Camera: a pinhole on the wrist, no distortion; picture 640 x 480 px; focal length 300.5 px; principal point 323.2 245.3 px. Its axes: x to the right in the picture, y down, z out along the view. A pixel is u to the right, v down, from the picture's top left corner.
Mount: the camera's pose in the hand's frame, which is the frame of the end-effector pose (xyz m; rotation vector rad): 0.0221 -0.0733 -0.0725 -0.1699 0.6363 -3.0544
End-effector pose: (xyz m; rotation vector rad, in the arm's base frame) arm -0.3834 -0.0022 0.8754 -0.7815 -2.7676 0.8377
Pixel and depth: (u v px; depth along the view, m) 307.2 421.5 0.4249
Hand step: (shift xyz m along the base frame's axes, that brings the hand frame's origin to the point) -0.3424 -0.3876 0.0808
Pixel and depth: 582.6 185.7 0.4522
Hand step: 0.0719 -0.4938 -0.2405
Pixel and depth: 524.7 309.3 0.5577
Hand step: -0.0561 -0.6500 -0.1218
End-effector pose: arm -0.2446 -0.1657 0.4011 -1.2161 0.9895 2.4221
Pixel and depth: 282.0 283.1 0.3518
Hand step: -0.0791 0.3293 -0.1061
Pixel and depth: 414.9 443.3 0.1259
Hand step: 0.0936 0.1568 -0.0847
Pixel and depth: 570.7 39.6 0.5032
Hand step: -0.1525 0.3853 0.5100
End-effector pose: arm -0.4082 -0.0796 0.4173 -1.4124 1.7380 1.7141
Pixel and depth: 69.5 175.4 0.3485
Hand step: -0.1610 0.1011 -0.4069
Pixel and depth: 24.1 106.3 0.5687
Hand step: -0.4660 0.1793 -0.6443
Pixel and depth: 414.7 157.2 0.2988
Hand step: 0.0102 0.2552 -0.0941
